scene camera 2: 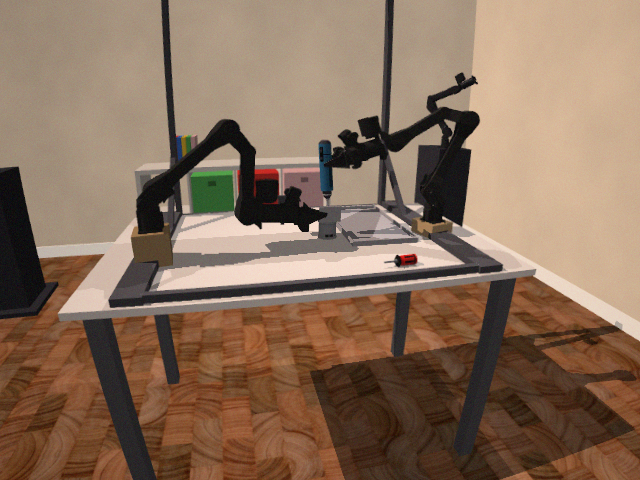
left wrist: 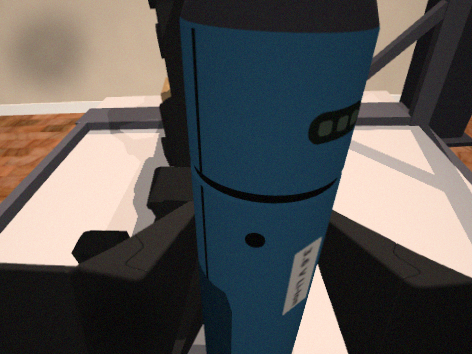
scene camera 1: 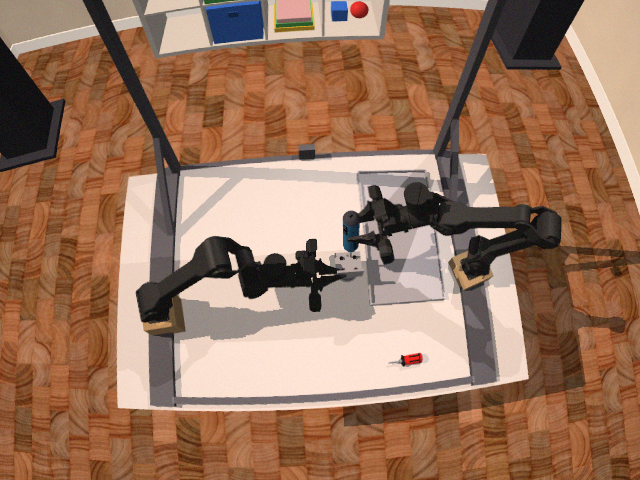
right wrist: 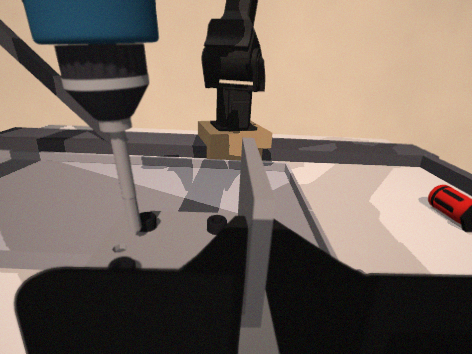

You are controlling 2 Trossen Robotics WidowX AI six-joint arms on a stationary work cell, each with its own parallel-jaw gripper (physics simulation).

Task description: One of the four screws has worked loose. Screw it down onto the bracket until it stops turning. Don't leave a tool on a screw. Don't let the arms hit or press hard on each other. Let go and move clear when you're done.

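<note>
The blue electric screwdriver stands nearly upright, bit down, over the grey bracket. My left gripper is shut on its body. In the right wrist view the bit tip overlaps the left edge of a black screw; whether it touches is unclear. Two more screws show; a fourth cannot be made out there. My right gripper is shut on the bracket's upright plate.
A red screwdriver lies near the table's front edge. A shallow tray lies right of the bracket, beneath the left arm. The two grippers are close together around the bracket, with the left one higher.
</note>
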